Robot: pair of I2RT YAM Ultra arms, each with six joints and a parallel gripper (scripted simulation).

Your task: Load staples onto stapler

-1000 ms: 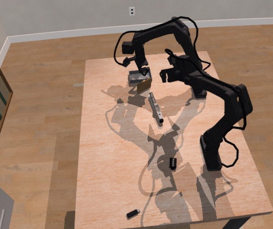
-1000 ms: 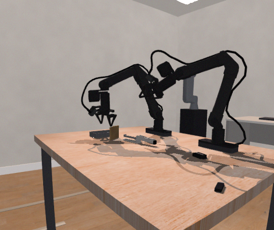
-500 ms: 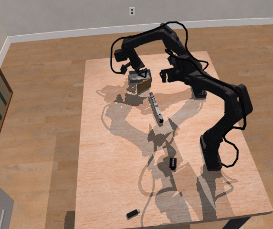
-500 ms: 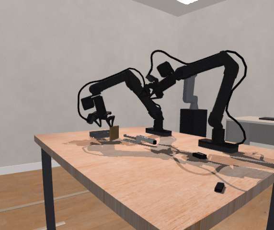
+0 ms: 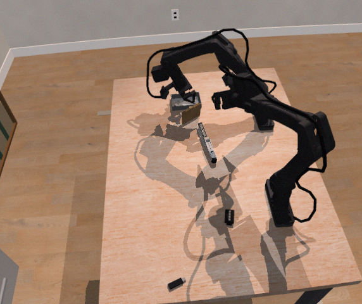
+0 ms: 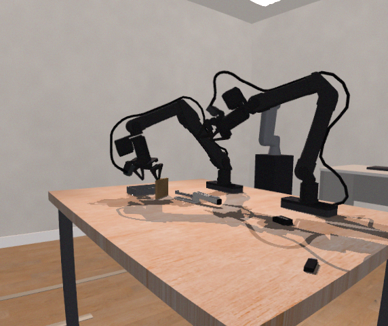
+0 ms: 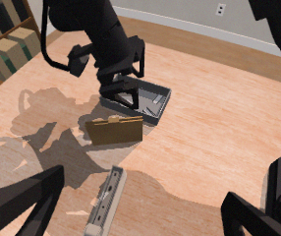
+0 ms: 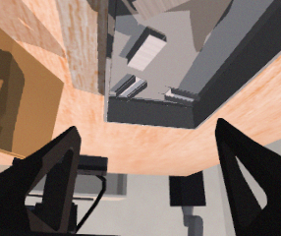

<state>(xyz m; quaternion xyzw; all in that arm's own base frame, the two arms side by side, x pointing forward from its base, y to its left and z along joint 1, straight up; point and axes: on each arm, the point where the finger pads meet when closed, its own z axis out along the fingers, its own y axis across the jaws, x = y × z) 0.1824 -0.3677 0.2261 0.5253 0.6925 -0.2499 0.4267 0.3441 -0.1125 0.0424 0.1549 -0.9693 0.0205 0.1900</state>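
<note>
My right hand is 60 mm above the staple stick, 20 mm short of it and 10 mm to the right of it. Round my right hand: stapler (260 mm to the left, 80 mm behind, 40 mm below); then brown block (100 mm to the left, 20 mm below, 10 mm behind); then grey tray (50 mm below, 20 mm to the right, 10 mm ahead).
</note>
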